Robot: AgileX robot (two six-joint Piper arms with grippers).
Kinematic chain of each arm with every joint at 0, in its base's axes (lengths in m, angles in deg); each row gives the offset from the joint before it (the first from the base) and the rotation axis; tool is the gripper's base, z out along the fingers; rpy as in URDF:
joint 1: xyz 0 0 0.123 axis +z
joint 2: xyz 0 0 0 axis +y
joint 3: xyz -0.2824 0 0.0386 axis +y
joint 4: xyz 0.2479 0 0.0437 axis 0.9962 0 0.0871
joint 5: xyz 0 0 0 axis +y
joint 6: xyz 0.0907 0 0.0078 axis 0.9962 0 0.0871
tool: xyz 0 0 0 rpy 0 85 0
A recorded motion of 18 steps. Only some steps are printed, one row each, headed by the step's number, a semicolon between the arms.
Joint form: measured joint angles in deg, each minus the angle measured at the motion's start. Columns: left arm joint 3, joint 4, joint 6, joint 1, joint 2, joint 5; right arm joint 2, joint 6, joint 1, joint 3, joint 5, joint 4.
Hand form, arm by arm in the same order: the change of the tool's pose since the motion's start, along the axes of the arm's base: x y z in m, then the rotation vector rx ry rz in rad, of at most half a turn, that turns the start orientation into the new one. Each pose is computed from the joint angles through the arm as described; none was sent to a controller.
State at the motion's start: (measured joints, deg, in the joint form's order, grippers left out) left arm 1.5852 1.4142 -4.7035 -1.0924 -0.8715 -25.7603; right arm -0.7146 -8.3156 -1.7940 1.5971 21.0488 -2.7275
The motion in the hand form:
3: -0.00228 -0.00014 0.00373 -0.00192 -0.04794 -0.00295; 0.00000 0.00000 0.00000 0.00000 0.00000 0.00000
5: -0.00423 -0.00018 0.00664 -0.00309 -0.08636 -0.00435; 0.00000 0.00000 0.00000 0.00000 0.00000 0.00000
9: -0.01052 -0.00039 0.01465 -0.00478 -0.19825 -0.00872; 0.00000 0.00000 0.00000 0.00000 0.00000 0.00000
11: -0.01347 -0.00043 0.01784 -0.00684 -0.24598 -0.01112; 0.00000 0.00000 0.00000 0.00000 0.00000 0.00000
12: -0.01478 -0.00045 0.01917 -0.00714 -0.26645 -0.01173; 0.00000 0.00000 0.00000 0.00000 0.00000 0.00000
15: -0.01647 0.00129 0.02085 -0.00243 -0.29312 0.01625; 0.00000 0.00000 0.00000 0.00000 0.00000 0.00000
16: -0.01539 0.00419 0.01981 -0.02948 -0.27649 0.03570; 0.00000 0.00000 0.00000 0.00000 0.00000 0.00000
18: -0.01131 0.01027 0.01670 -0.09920 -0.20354 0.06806; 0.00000 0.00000 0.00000 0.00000 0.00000 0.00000
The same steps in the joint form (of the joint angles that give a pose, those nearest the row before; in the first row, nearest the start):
3: 0.00 0.12 -0.21 0.00 0.00 -2.75; 0.00 0.00 0.00 0.00 0.00 0.00
5: 0.00 0.11 -0.24 0.00 0.00 -4.95; 0.00 0.00 0.00 0.00 0.00 0.00
9: 0.00 0.22 -0.37 0.00 0.00 -11.37; 0.00 0.00 0.00 0.00 0.00 0.00
11: 0.00 0.22 -0.46 0.00 0.00 -14.11; 0.00 0.00 0.00 0.00 0.00 0.00
12: 0.00 0.23 -0.47 0.01 0.00 -15.29; 0.00 0.00 0.00 0.00 0.00 0.00
15: 0.00 -1.42 2.00 0.00 0.00 -16.78; 0.00 0.00 0.00 0.00 0.00 0.00
16: 0.00 -4.19 3.51 0.00 0.00 -15.90; 0.00 0.00 0.00 0.00 0.00 0.00
18: -0.45 -10.89 6.69 0.00 0.00 -11.61; 0.00 0.00 0.00 0.00 0.00 0.00

